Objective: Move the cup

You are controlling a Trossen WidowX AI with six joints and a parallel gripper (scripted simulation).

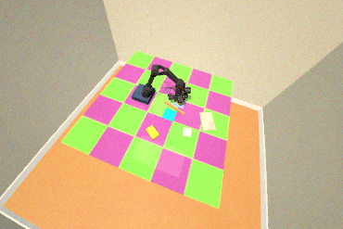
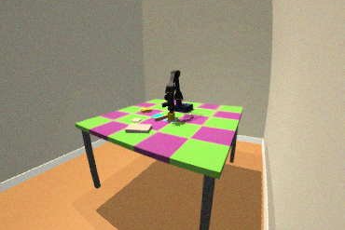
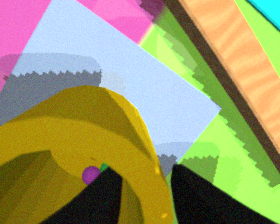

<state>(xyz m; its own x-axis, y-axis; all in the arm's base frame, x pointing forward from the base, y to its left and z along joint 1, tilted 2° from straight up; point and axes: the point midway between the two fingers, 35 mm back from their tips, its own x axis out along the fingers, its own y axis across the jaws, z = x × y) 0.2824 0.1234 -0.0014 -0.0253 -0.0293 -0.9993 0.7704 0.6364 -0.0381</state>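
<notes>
Right now the cyan pad is 10 mm ahead of my gripper tip, 160 mm to the right of it and 50 mm below it. Also, from my gripper tip: brown wooden piece (20 mm ahead, 70 mm to the right, 30 mm below); then pale square pad (230 mm ahead, 230 mm to the right, 30 mm below); then mustard-yellow cup (20 mm ahead, 20 mm to the left).
</notes>
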